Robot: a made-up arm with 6 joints.
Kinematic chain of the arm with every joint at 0, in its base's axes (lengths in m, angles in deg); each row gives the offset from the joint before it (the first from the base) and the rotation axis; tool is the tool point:
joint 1: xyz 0 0 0.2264 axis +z
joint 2: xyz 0 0 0 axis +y
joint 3: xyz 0 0 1.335 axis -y
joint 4: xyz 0 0 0 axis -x
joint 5: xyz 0.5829 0 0 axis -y
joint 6: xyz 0 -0.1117 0 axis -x
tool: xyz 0 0 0
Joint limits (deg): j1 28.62..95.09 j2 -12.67..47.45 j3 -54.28..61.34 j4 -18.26..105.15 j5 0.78..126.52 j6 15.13..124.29
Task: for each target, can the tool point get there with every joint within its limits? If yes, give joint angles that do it. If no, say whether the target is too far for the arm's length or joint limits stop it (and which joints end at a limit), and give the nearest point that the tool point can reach.
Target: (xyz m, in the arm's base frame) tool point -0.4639 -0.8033 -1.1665
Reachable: no: joint limits stop it (at a limit: joint 1, joint 2, joint 3, joint 4) | nearest point 0.7800 0.3048 0.5656 | short by 2.403 m
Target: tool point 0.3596 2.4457 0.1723
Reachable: no: too far | nearest point 0.2157 1.4670 0.8082 | short by 1.176 m
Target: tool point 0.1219 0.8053 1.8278
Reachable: yes | joints 89.24 13.36 45.70 -5.64 27.15 97.08
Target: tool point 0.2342 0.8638 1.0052
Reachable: yes | joints 78.84 22.67 -36.49 55.89 82.67 61.97
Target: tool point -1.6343 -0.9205 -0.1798
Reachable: no: joint limits stop it (at a limit: joint 1, joint 2, joint 3, joint 4) | nearest point 0.1559 -0.0357 1.1156 | short by 2.380 m
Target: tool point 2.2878 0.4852 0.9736
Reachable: no: too far | nearest point 1.4246 0.6501 1.0576 | short by 0.883 m
